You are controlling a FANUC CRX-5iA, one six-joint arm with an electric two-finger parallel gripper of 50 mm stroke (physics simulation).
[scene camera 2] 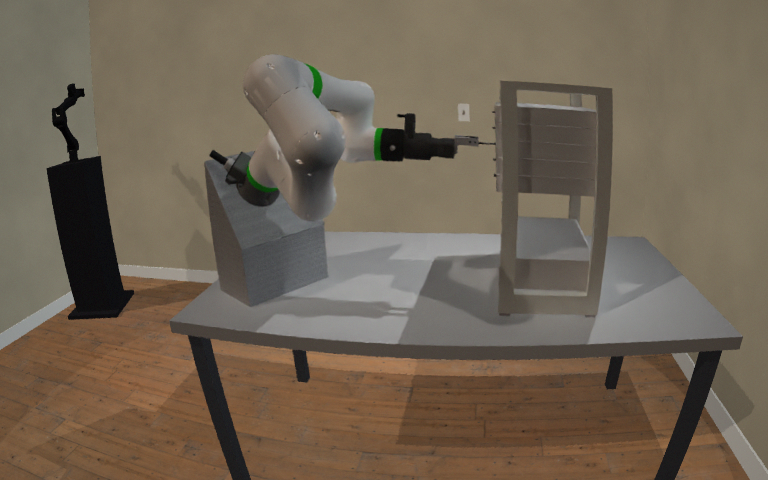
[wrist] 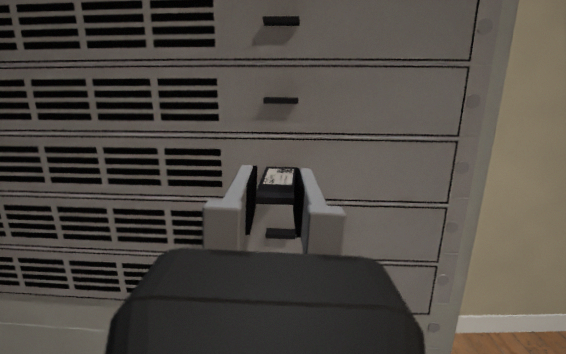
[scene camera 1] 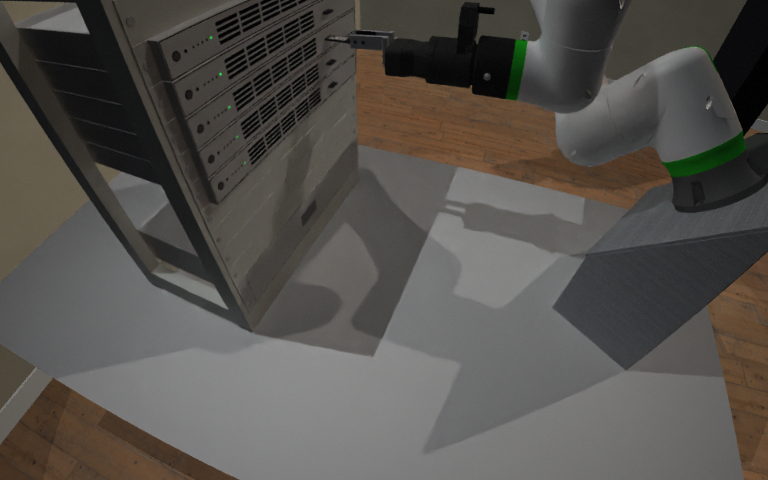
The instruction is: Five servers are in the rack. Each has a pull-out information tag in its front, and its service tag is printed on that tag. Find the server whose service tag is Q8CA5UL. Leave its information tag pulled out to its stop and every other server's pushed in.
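Where they show: gripper, fingertip midpoint: (scene camera 2: 478, 141) (wrist: 275, 188) (scene camera 1: 353, 38); arm's base, link origin: (scene camera 2: 257, 186) (scene camera 1: 719, 192).
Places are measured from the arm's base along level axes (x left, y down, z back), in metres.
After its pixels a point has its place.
My gripper (scene camera 1: 353, 39) {z -0.618, x -0.240, y -0.122 m} (scene camera 2: 476, 141) {z -0.618, x -0.240, y -0.122 m} (wrist: 275, 188) {z -0.618, x -0.240, y -0.122 m} is shut on the information tag (scene camera 1: 337, 39) {z -0.647, x -0.247, y -0.119 m} (scene camera 2: 487, 143) {z -0.638, x -0.259, y -0.119 m} (wrist: 276, 194) {z -0.616, x -0.240, y -0.119 m} of the third server from the top (wrist: 380, 167) {z -0.639, x -0.319, y -0.120 m}. This tag is pulled out from the front; its white label faces up between the fingers, with print too small to read. In the wrist view the tags of the top server (wrist: 281, 21) {z -0.657, x -0.257, y -0.205 m}, the second server (wrist: 281, 100) {z -0.656, x -0.257, y -0.162 m} and the fourth server (wrist: 281, 233) {z -0.658, x -0.258, y -0.074 m} sit pushed in. The bottom server's tag (scene camera 1: 333, 84) {z -0.659, x -0.257, y -0.030 m} is also in, seen in scene camera 1; the gripper body hides it in the wrist view.
The rack (scene camera 1: 208, 266) {z -0.851, x 0.053, y 0.118 m} (scene camera 2: 507, 249) {z -0.638, x -0.403, y 0.136 m} stands on the grey table (scene camera 1: 339, 418) {z -0.648, x 0.229, y 0.325 m} (scene camera 2: 362, 339) {z -0.254, x -0.425, y 0.325 m}, its front facing the arm. The arm's angled grey pedestal (scene camera 1: 668, 283) {z -0.122, x 0.121, y 0.088 m} (scene camera 2: 283, 271) {z -0.062, x -0.090, y 0.252 m} stands opposite. Beyond the table, a black stand (scene camera 2: 84, 237) carries a small black arm.
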